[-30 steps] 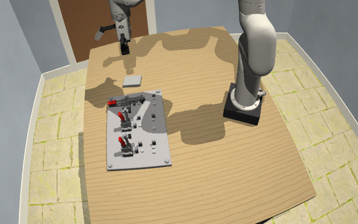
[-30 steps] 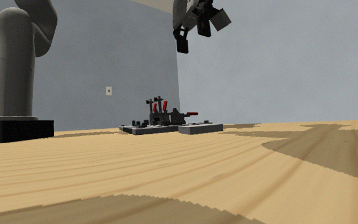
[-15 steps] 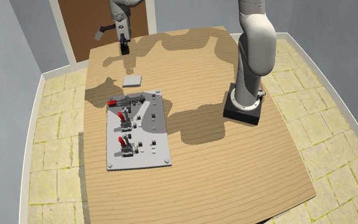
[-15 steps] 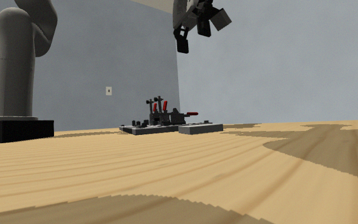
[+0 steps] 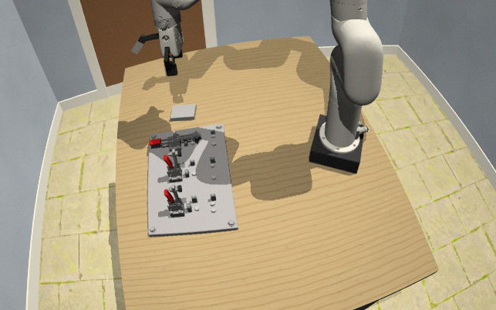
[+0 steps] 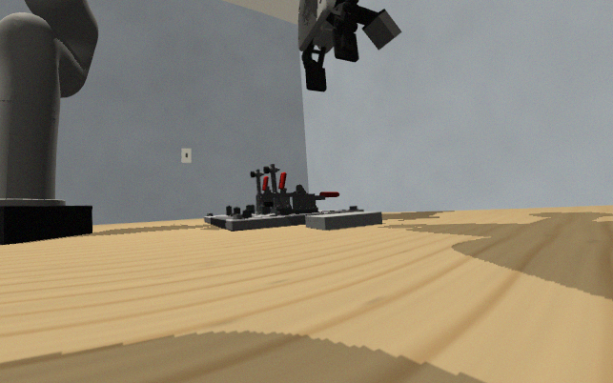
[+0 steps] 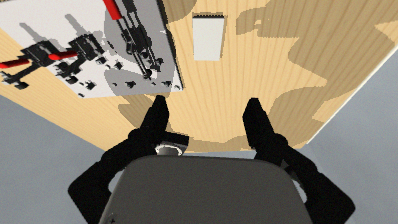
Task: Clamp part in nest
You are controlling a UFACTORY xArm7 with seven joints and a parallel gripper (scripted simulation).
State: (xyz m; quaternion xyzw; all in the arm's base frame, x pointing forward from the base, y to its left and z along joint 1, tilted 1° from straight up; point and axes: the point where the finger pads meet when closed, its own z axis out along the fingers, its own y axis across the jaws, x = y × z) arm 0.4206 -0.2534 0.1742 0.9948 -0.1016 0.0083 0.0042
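My hand is 21 cm above the flat grey part. From my hand the other things lie so: grey fixture plate 26 cm to the left, 21 cm below, 1 cm ahead.
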